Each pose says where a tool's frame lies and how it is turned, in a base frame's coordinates. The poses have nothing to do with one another.
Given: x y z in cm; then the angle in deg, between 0 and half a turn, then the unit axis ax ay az.
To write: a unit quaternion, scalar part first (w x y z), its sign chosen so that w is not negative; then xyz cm. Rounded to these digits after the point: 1 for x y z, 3 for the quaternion.
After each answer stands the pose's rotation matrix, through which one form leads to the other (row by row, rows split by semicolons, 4 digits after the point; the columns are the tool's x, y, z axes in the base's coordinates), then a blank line. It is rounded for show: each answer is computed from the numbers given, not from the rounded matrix.
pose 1, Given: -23.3, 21.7, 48.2, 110.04, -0.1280, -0.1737, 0.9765
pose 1, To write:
0.573, -0.105, -0.142, 0.800, -23.3, 21.7, 48.2
-0.3207 -0.8875 -0.3310; 0.9472 -0.3022 -0.1075; -0.0046 -0.3480 0.9375

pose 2, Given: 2.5, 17.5, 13.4, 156.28, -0.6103, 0.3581, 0.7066
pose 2, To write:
0.206, -0.597, 0.350, 0.692, 2.5, 17.5, 13.4
-0.2020 -0.7029 -0.6820; -0.1344 -0.6699 0.7302; -0.9701 0.2392 0.0409

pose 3, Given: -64.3, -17.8, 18.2, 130.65, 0.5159, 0.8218, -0.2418
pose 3, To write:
0.417, 0.469, 0.747, -0.220, -64.3, -17.8, 18.2
-0.2119 0.8836 0.4175; 0.5167 0.4639 -0.7196; -0.8295 0.0633 -0.5549

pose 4, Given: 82.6, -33.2, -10.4, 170.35, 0.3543, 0.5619, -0.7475
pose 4, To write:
0.084, 0.353, 0.560, -0.745, 82.6, -33.2, -10.4
-0.7366 0.5206 -0.4317; 0.2700 -0.3589 -0.8935; -0.6201 -0.7747 0.1237

